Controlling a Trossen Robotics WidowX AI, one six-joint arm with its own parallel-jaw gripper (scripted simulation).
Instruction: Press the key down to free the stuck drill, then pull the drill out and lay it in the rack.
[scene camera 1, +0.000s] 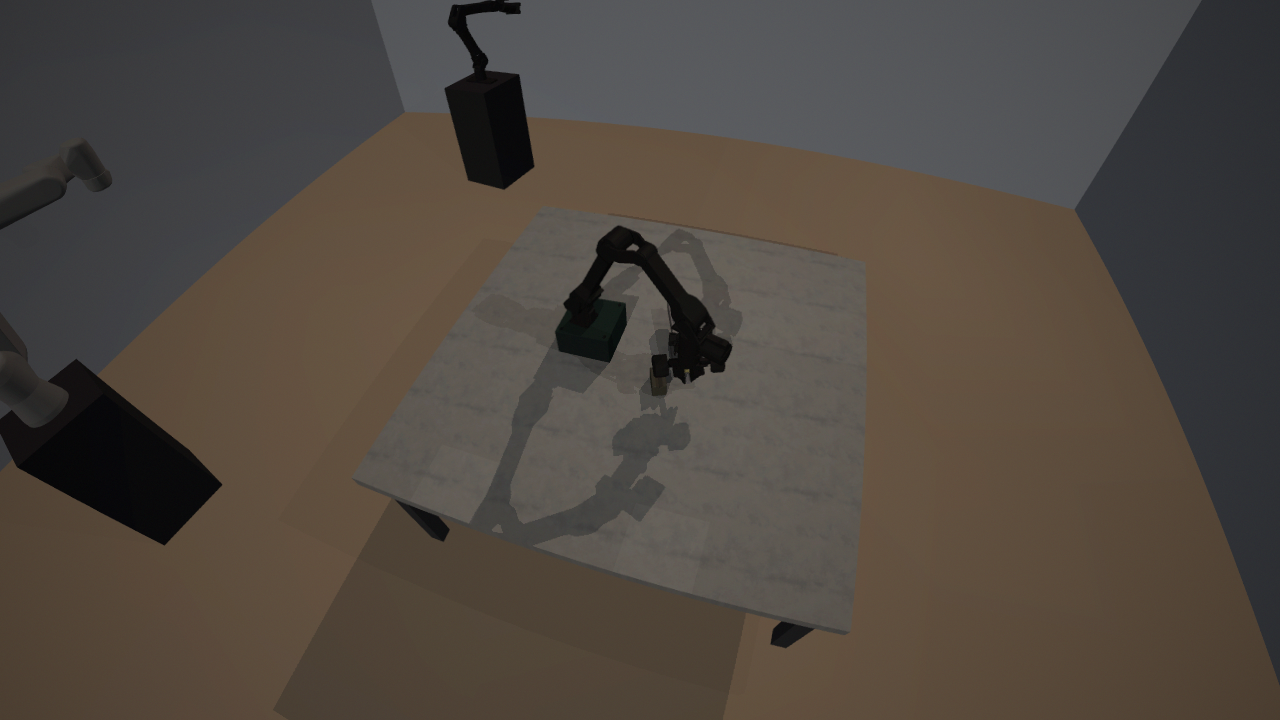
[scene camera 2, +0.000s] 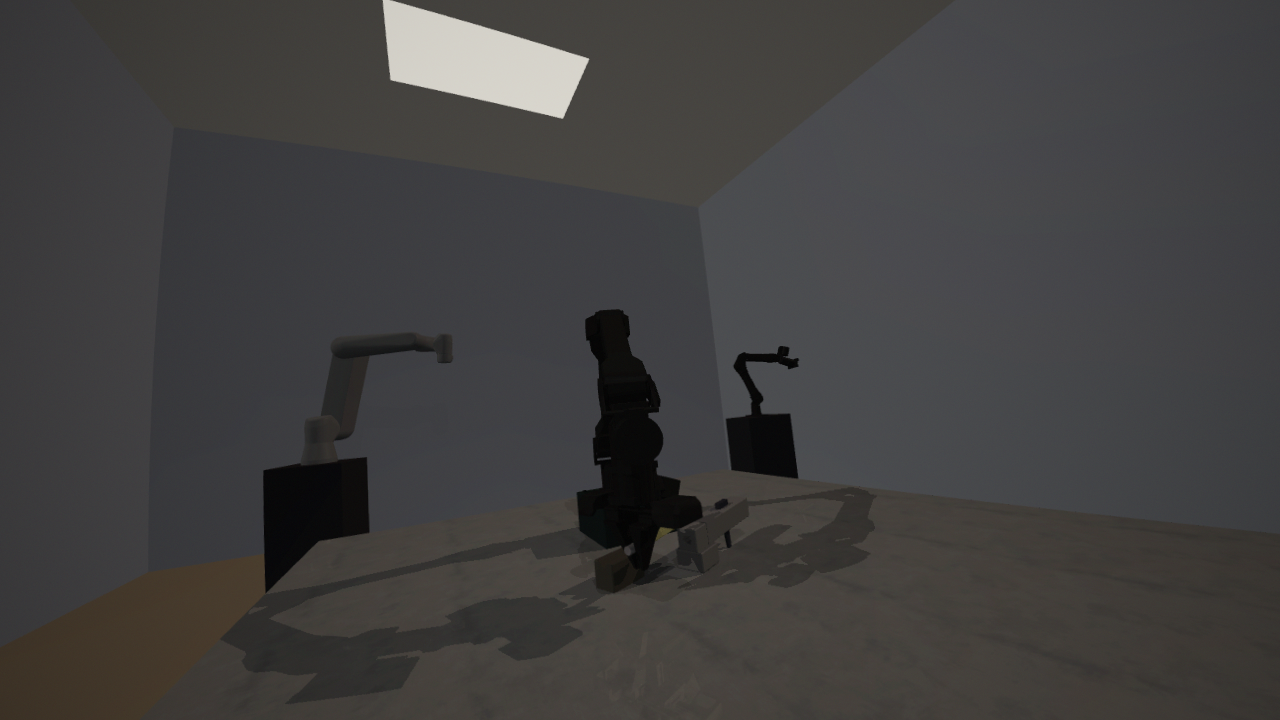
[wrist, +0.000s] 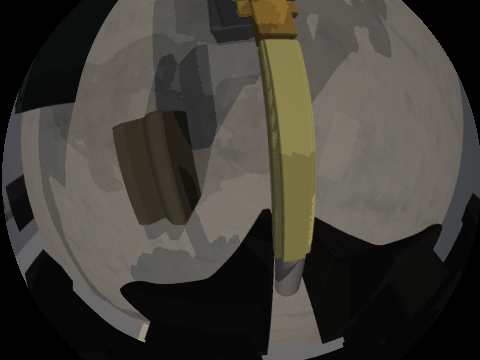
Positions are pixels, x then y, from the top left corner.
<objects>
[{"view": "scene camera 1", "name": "my gripper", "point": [686, 382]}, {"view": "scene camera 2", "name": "my gripper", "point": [641, 569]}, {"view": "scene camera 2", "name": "rack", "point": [614, 571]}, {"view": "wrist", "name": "my gripper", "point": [278, 214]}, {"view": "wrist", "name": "drill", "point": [288, 107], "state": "held by my gripper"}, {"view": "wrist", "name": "rack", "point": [156, 161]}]
</objects>
